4 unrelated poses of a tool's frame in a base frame.
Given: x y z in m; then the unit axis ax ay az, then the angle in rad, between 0 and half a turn.
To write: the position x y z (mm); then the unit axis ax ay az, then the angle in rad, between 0 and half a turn. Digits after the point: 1 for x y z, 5 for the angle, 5 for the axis.
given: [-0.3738, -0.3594, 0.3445, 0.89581, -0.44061, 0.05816, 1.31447]
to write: [-373.8, -359.4, 344.5, 0.89581, -0.44061, 0.05816, 1.31447]
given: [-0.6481, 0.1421, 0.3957, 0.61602, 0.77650, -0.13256, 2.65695]
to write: [-648.1, 142.1, 395.7, 0.61602, 0.77650, -0.13256, 2.65695]
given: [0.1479, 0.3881, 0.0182, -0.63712, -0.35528, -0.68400, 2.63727]
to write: [147.9, 388.1, 18.2, -0.63712, -0.35528, -0.68400, 2.63727]
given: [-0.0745, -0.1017, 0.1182, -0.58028, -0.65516, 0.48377, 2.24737]
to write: [-74.5, -101.7, 118.2, -0.58028, -0.65516, 0.48377, 2.24737]
